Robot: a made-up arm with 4 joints.
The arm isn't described. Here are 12 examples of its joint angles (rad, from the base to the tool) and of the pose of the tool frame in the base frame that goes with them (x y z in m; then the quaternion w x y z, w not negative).
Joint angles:
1: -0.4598 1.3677 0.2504 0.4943
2: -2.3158 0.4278 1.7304 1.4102
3: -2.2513 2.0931 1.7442 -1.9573
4: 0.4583 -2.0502 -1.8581 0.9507
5: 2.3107 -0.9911 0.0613 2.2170
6: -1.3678 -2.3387 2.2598 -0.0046
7: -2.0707 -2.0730 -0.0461 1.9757
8: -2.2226 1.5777 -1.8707 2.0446
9: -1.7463 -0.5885 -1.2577 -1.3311
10: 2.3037 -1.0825 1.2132 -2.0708
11: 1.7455 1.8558 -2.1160 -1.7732
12: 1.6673 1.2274 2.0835 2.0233
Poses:
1: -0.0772 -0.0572 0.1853 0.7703 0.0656 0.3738 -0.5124
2: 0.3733 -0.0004 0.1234 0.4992 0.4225 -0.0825 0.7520
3: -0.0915 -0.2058 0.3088 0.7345 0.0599 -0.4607 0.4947
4: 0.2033 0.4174 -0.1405 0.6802 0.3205 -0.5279 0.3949
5: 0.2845 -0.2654 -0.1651 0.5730 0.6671 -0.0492 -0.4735
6: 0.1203 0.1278 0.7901 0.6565 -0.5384 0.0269 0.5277
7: 0.0754 -0.2577 0.5443 0.5076 0.0440 -0.7687 -0.3867
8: 0.0464 0.0296 0.1899 0.4673 -0.5316 0.6588 -0.2549
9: 0.5703 0.0404 0.3965 0.1457 -0.7790 0.5992 -0.1135
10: 0.3058 -0.1911 -0.0188 0.6653 -0.3735 0.0629 -0.6434
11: -0.1994 0.0603 0.2186 0.3038 -0.6933 -0.2878 0.5867
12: 0.1534 0.0084 0.2009 0.3667 -0.5319 0.7461 -0.1611
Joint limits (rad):
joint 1: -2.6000..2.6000
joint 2: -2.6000..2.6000
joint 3: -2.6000..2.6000
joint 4: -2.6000..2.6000
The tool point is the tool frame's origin. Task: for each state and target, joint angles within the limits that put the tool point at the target. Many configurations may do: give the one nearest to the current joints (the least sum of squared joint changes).
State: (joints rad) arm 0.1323 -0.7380 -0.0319 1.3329
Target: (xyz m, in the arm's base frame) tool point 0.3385 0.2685 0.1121
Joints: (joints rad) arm 0.2772 -0.6042 -0.4263 1.5714
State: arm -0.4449 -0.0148 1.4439 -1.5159
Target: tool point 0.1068 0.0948 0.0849
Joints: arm -0.6901 0.5940 0.7811 -1.9738
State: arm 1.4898 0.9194 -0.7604 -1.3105
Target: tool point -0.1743 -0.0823 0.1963
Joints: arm 1.6516 1.5524 -0.8822 -0.7921
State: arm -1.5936 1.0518 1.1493 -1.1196
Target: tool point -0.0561 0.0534 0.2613
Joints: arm -1.6661 1.3479 1.0284 -1.8503
